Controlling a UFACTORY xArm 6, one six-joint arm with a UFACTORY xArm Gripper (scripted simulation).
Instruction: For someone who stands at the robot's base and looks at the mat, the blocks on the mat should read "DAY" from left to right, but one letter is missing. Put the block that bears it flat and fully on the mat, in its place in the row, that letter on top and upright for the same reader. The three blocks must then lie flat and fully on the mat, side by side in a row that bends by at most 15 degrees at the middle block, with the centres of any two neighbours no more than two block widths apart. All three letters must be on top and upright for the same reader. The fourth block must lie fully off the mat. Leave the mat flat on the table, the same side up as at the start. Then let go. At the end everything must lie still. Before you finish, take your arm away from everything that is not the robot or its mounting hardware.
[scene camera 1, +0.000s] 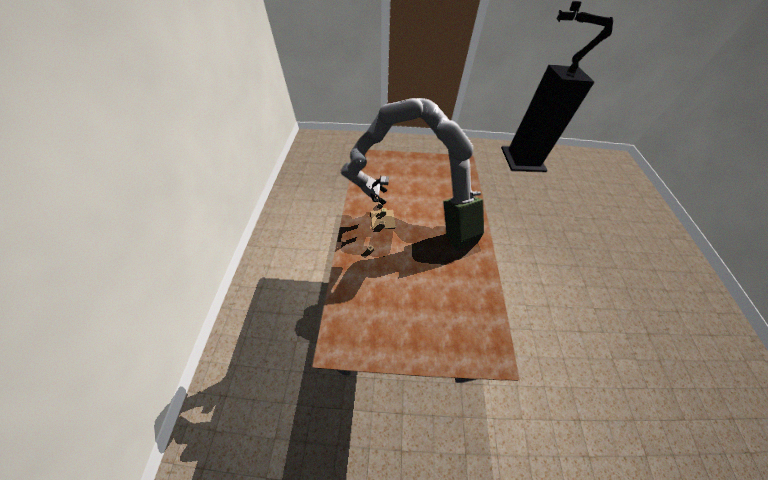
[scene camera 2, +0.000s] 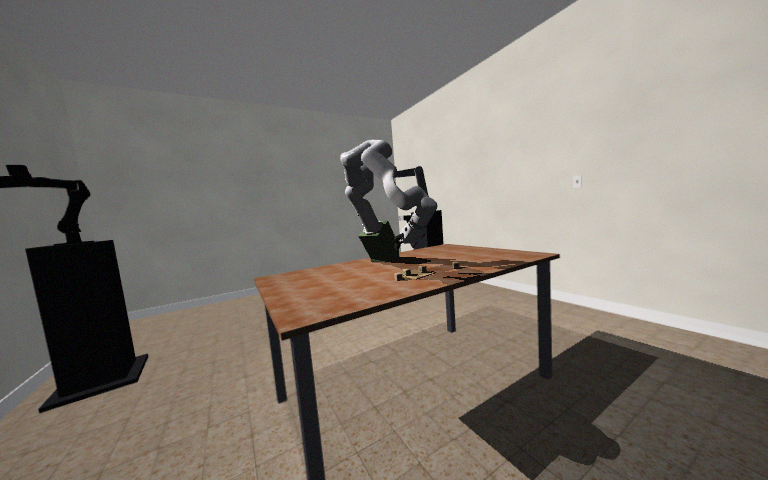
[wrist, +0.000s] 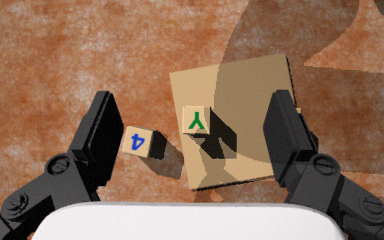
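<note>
Here is my gripper (wrist: 192, 108), and I can see a tan square mat (wrist: 239, 93) as well.
</note>
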